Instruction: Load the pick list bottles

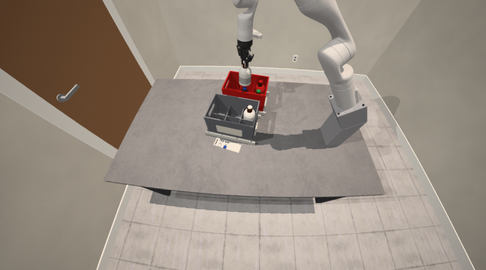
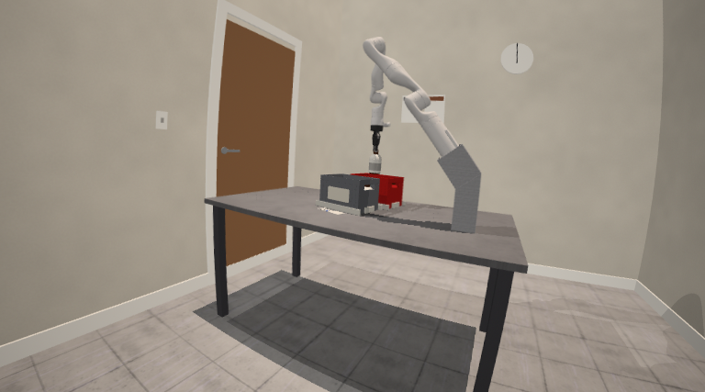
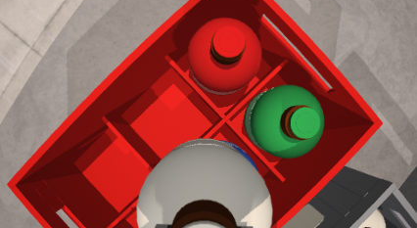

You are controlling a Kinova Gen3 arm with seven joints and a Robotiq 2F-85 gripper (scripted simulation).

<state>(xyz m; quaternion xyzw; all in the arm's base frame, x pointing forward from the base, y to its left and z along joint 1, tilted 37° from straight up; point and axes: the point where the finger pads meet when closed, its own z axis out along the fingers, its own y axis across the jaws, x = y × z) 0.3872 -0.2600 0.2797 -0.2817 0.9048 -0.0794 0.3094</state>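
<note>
My gripper is now 5 cm short of the grey crate, 20 cm to the right of it and 25 cm above it. The rest, counted from my hand: red crate 1 cm behind, 2 cm to the right, 25 cm below; then blue-label bottle 2 cm to the left, 25 cm below; then green-label bottle 9 cm behind, 4 cm to the left, 25 cm below.
</note>
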